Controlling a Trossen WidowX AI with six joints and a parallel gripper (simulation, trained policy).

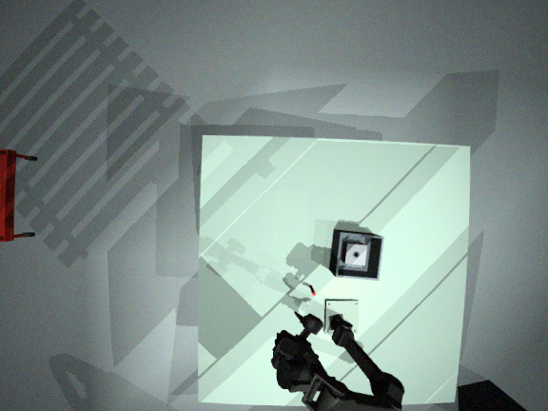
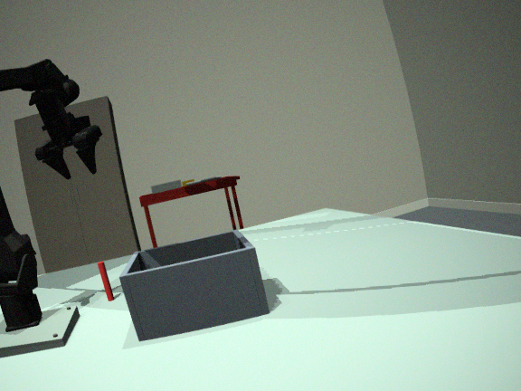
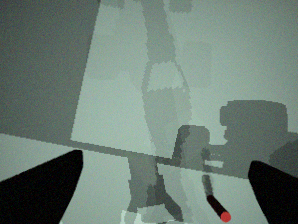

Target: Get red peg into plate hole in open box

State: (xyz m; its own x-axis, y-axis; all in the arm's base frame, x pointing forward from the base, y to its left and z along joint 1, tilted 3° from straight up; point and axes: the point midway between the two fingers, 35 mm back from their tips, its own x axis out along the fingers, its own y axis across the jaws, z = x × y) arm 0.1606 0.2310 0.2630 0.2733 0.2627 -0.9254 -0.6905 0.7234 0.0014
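The red peg lies 13 cm to the right of my gripper tip and 22 cm below it. Also, from my gripper tip: grey box: 14 cm ahead, 34 cm to the right, 23 cm below.
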